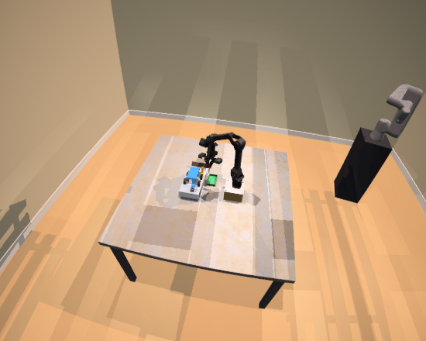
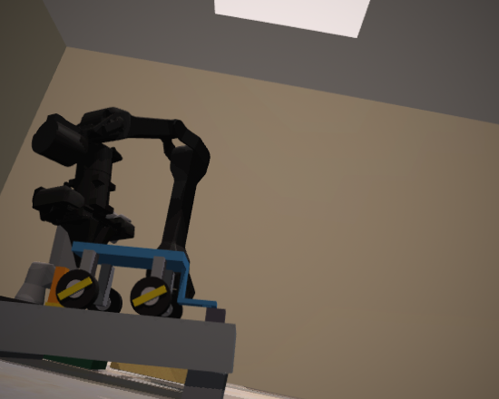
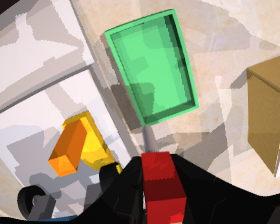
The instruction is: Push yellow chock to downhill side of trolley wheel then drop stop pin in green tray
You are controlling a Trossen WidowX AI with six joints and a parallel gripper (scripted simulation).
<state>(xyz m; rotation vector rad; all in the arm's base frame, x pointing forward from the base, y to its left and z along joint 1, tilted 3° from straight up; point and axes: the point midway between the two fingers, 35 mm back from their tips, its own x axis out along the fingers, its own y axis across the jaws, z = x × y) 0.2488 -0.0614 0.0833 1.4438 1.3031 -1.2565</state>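
The stop pin lies right at my gripper tip. From my gripper tip the other things lie so: green tray 140 mm below, 30 mm behind; blue trolley 120 mm to the left, 80 mm ahead, 30 mm below; grey ramp 120 mm to the left, 90 mm below, 80 mm ahead.
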